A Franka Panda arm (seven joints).
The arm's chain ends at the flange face. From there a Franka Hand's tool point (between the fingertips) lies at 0.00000 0.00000 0.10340 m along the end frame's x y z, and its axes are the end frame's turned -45 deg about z.
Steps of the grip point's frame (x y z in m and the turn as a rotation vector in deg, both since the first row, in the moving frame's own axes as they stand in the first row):
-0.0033, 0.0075, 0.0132, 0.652, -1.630, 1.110
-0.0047, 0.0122, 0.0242, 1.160, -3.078, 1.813
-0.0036, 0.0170, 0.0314, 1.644, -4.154, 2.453
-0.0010, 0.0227, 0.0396, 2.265, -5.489, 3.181
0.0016, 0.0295, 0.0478, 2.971, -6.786, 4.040
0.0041, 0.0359, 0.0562, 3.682, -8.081, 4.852
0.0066, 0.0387, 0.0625, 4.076, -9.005, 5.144
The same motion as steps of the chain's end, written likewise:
0.0059, 0.0064, 0.0132, -0.692, -1.614, 1.110
0.0107, 0.0096, 0.0244, -1.356, -2.997, 1.813
0.0169, 0.0115, 0.0317, -1.775, -4.100, 2.453
0.0253, 0.0129, 0.0402, -2.280, -5.483, 3.181
0.0346, 0.0153, 0.0487, -2.698, -6.899, 4.040
0.0435, 0.0175, 0.0574, -3.111, -8.318, 4.852
0.0489, 0.0172, 0.0640, -3.485, -9.250, 5.144

